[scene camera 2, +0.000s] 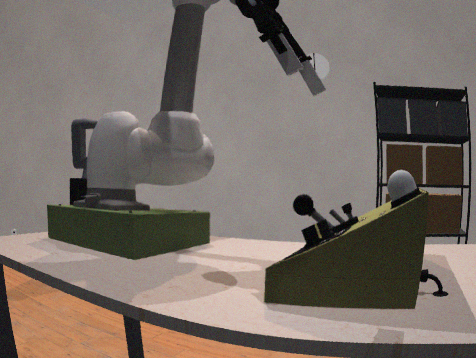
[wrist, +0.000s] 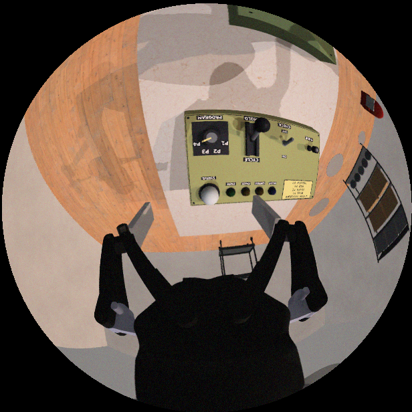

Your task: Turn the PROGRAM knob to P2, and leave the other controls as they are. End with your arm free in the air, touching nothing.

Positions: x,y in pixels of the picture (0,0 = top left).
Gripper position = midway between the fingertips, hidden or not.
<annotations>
gripper: scene camera 2 309,83; wrist 202,207
</annotations>
